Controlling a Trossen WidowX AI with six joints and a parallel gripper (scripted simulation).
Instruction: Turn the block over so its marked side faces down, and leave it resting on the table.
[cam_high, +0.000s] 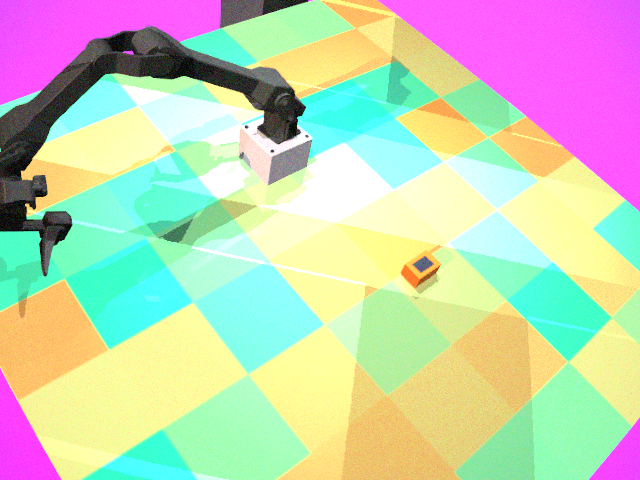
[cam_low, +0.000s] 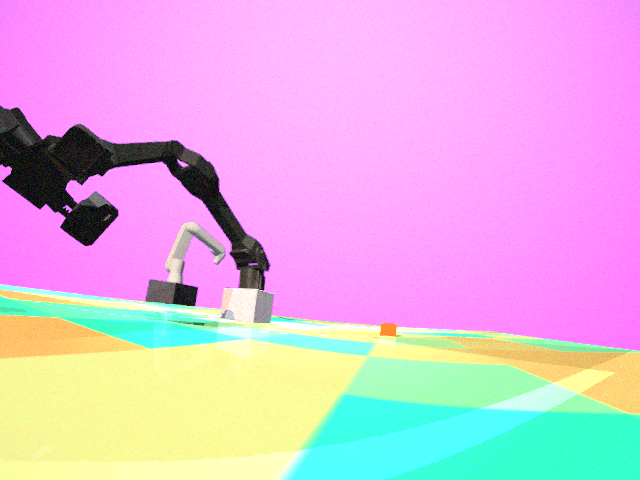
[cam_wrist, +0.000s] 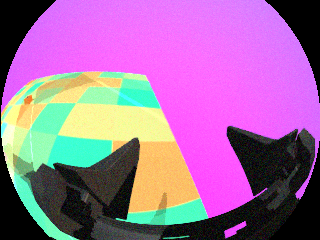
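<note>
Now: gripper tip 35 cm short of the orange block, 60 cm to the right of it and 11 cm above it.
</note>
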